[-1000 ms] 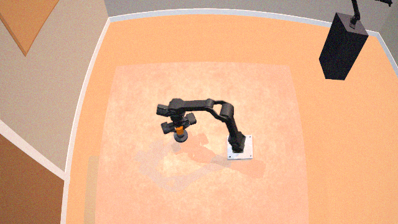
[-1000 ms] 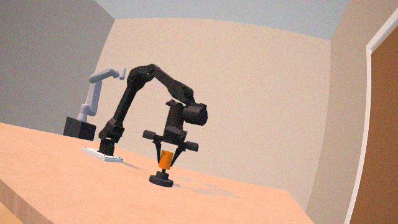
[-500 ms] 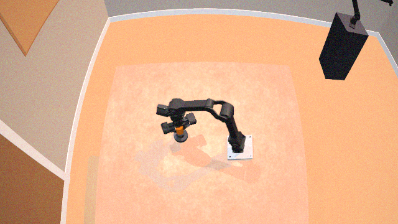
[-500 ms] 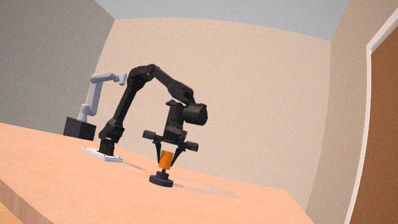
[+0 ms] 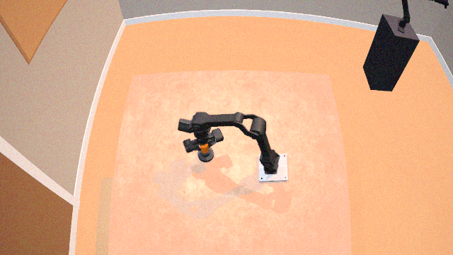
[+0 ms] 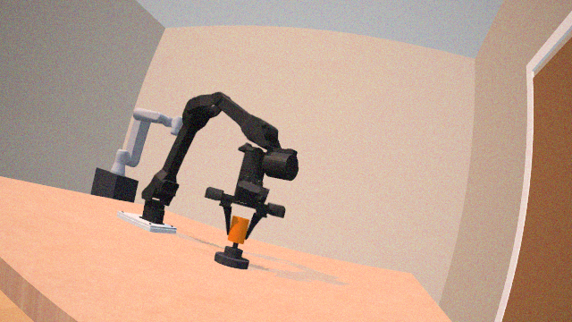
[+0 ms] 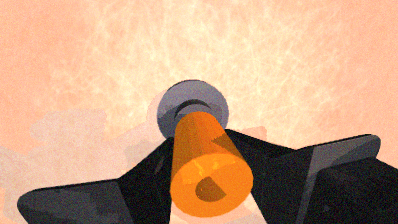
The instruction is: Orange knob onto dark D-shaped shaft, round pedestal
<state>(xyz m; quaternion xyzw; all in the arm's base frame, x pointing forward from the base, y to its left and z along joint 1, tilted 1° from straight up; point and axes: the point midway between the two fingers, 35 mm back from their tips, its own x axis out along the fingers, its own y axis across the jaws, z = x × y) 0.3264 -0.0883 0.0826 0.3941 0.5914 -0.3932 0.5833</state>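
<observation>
Right now my gripper tip is 2 cm below the orange knob. The rest, counted from my gripper tip: round dark pedestal (4 cm below).
</observation>
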